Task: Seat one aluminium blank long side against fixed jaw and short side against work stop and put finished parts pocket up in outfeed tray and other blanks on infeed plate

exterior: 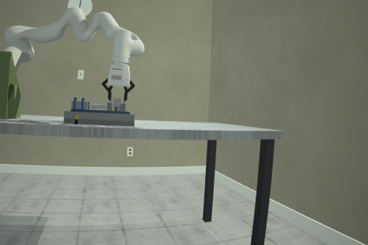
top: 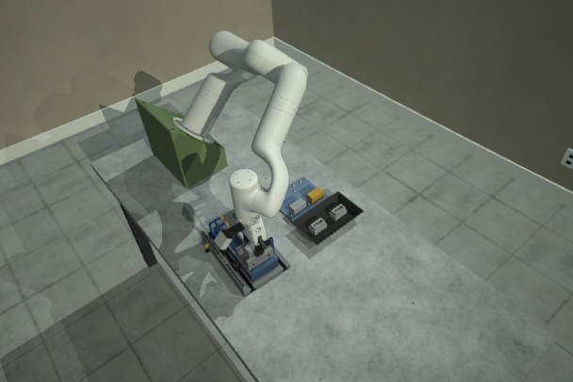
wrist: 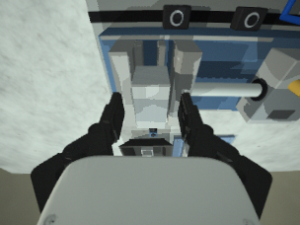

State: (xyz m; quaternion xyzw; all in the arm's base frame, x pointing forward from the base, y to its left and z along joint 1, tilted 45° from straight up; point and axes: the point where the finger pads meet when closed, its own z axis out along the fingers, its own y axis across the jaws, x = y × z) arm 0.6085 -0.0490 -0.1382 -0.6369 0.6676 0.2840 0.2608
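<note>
My hand is 2 cm above the aluminium blank. The rest, counted from my hand: moving jaw: 3 cm behind, 4 cm below; cylinder rod: 9 cm behind, 1 cm to the left, 4 cm below; fixed jaw: 3 cm ahead, 4 cm below.
</note>
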